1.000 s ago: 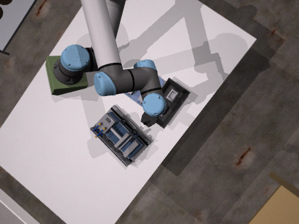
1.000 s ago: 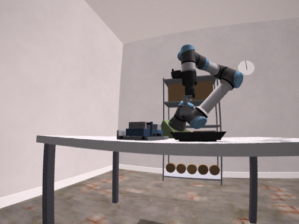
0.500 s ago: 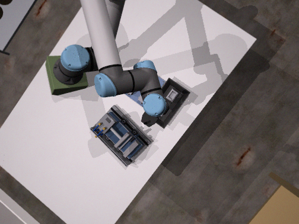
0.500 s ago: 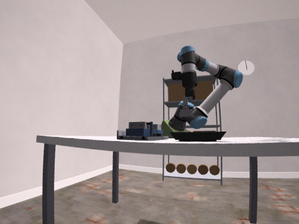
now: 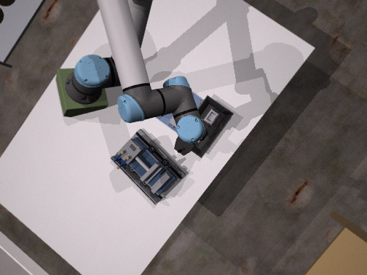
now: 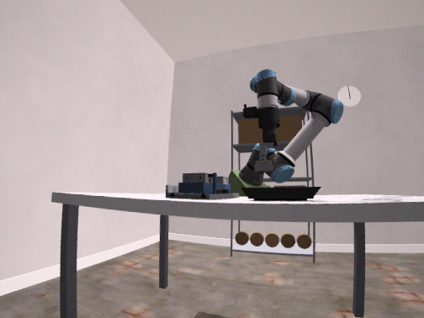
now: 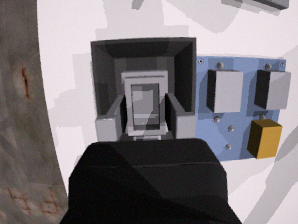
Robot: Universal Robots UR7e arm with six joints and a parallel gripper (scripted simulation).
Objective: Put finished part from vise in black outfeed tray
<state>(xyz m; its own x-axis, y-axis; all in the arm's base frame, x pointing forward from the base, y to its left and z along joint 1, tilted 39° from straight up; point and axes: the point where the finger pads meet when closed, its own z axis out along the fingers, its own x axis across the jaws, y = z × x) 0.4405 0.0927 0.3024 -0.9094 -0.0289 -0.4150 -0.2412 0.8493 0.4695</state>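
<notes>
Right now the grey block is 12 cm behind my hand, 2 cm to the right of it and 12 cm below it. The rest, counted from my hand: blue fixture plate: 17 cm behind, 1 cm to the left, 14 cm below; brass block: 23 cm behind, 4 cm to the left, 12 cm below; blue vise: 4 cm behind, 26 cm to the right, 10 cm below.
</notes>
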